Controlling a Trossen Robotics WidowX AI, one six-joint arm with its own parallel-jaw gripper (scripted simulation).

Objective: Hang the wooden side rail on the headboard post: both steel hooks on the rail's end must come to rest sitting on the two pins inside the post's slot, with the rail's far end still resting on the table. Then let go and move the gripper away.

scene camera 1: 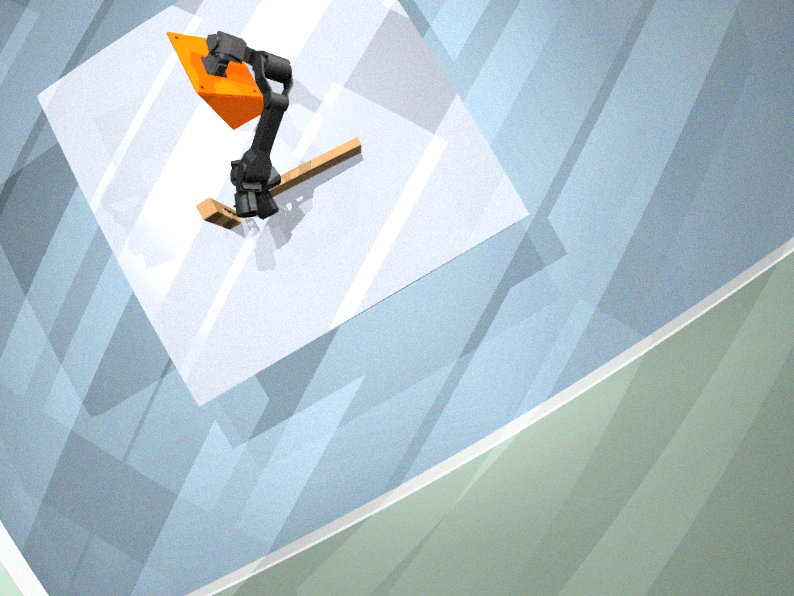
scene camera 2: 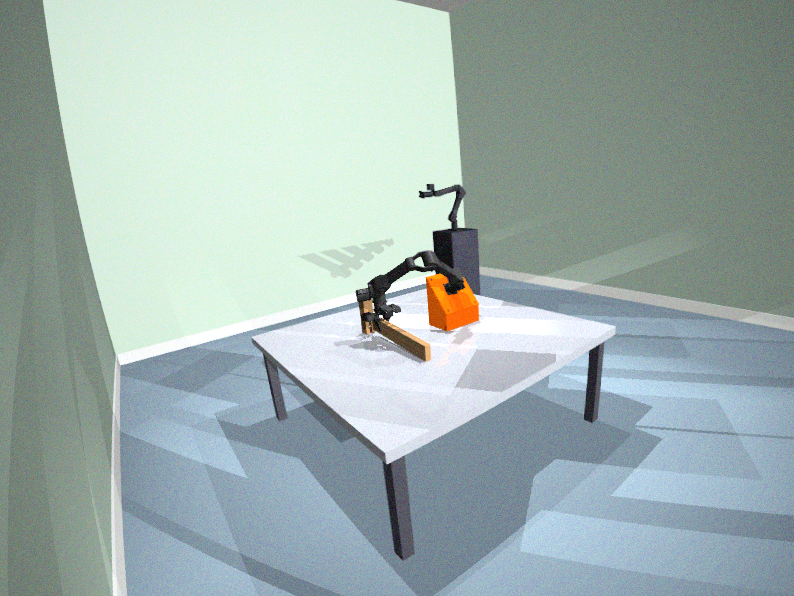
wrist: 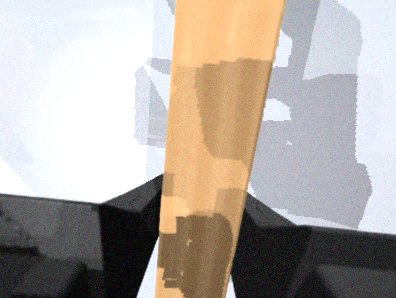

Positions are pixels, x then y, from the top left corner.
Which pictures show the wooden side rail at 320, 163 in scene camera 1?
Scene camera 1, scene camera 2 and the wrist view: all of them.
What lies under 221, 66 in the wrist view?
A wooden side rail.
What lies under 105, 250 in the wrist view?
The gripper.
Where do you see a wooden side rail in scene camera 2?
At 418, 347
